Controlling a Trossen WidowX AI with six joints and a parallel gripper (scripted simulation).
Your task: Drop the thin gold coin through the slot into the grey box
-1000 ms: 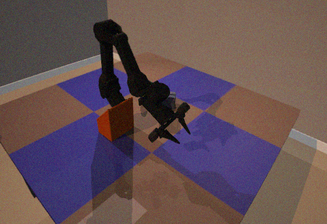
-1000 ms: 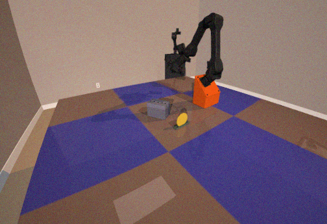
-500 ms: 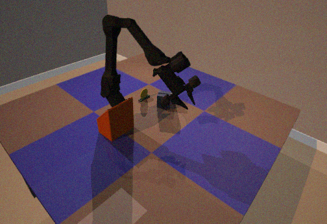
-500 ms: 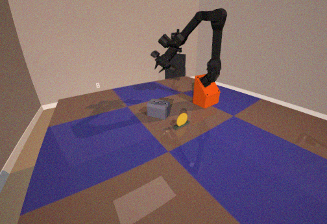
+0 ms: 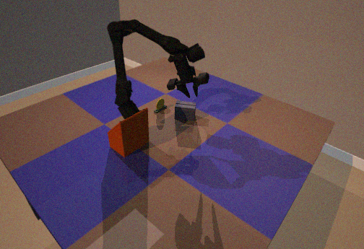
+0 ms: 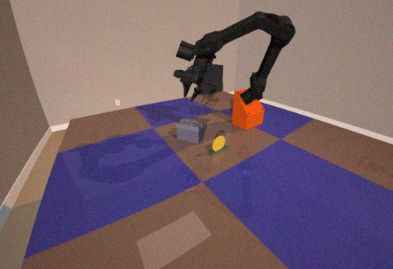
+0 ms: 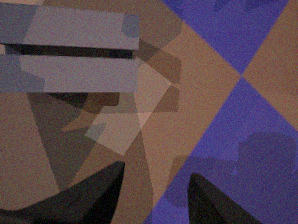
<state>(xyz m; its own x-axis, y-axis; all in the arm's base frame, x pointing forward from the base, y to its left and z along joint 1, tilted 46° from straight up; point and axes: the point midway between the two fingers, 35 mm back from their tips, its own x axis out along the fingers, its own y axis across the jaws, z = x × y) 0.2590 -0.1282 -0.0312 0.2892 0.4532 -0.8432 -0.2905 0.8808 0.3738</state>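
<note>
My gripper tip is 210 mm to the right of the gold coin, 120 mm above it and 10 mm short of it.
</note>
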